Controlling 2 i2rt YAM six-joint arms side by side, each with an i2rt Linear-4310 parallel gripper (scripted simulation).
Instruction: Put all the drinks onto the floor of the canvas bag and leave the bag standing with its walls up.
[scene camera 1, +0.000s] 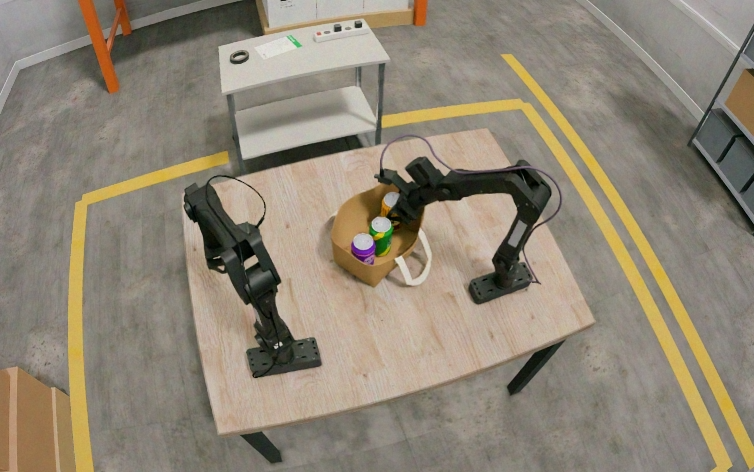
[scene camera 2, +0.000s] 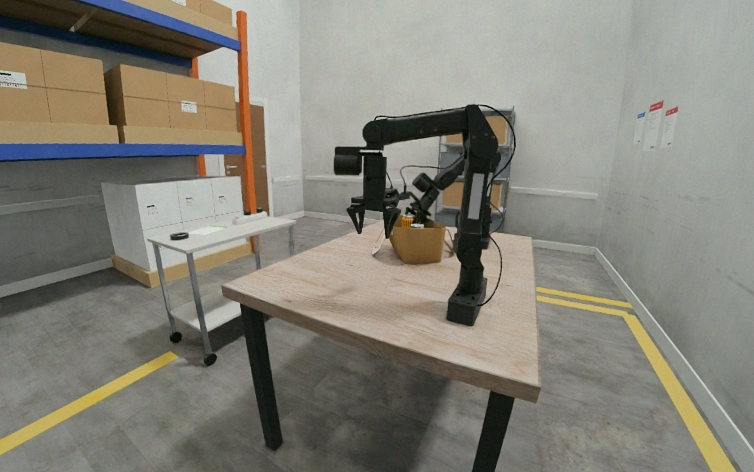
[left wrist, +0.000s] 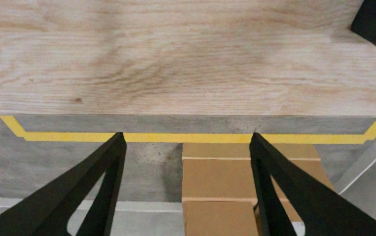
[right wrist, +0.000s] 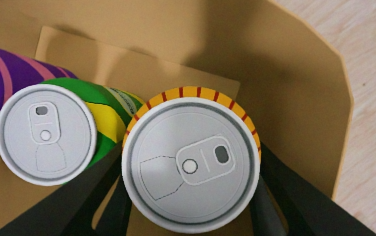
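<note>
The left gripper is visible, including in scene camera 1 and the left wrist view. The right gripper is visible, including in the right wrist view. A tan canvas bag is visible as well.
</note>
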